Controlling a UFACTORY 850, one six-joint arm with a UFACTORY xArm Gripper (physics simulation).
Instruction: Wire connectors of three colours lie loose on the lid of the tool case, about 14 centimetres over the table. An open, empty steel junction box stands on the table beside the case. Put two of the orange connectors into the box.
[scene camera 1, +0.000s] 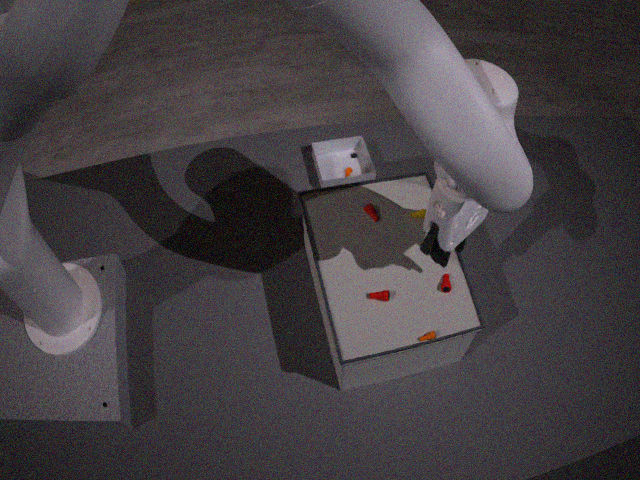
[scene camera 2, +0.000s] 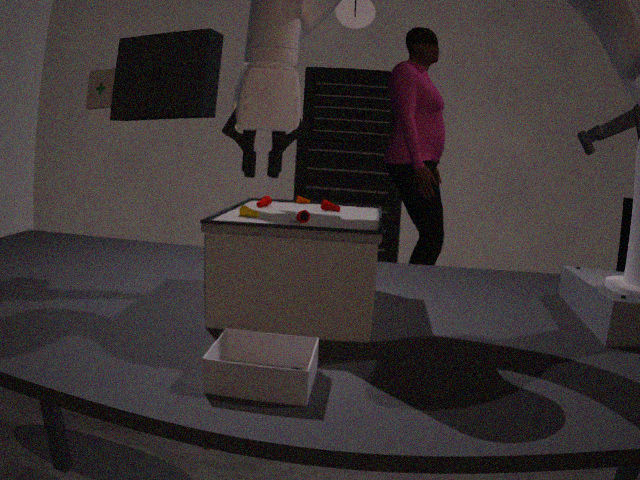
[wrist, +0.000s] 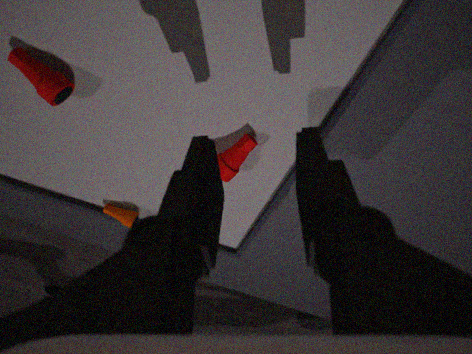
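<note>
An orange connector (scene camera 1: 427, 336) (scene camera 2: 302, 199) (wrist: 121, 214) lies on its side near the far edge of the lid (scene camera 1: 361, 330) (wrist: 125, 130), away from the box. Another orange connector (scene camera 1: 348, 171) lies inside the junction box (scene camera 1: 341, 181) (scene camera 2: 258, 384); the box's near wall hides it in scene camera 2. My gripper (scene camera 1: 445, 254) (scene camera 2: 261, 174) (wrist: 257, 163) is partly open and empty, pointing down above the lid. In the wrist view, a red connector (wrist: 237, 157) shows between the fingers but lies below them on the lid, partly hidden by the left finger. The orange one is left of the fingers.
That red connector (scene camera 1: 445, 283) (scene camera 2: 264, 201) is near the lid's side edge. Two more red ones (scene camera 1: 378, 295) (scene camera 1: 371, 211) and a yellow one (scene camera 1: 418, 213) (scene camera 2: 248, 210) lie on the lid. The tool case (scene camera 2: 289, 284) stands beside the box. A person (scene camera 2: 418, 118) stands in the background.
</note>
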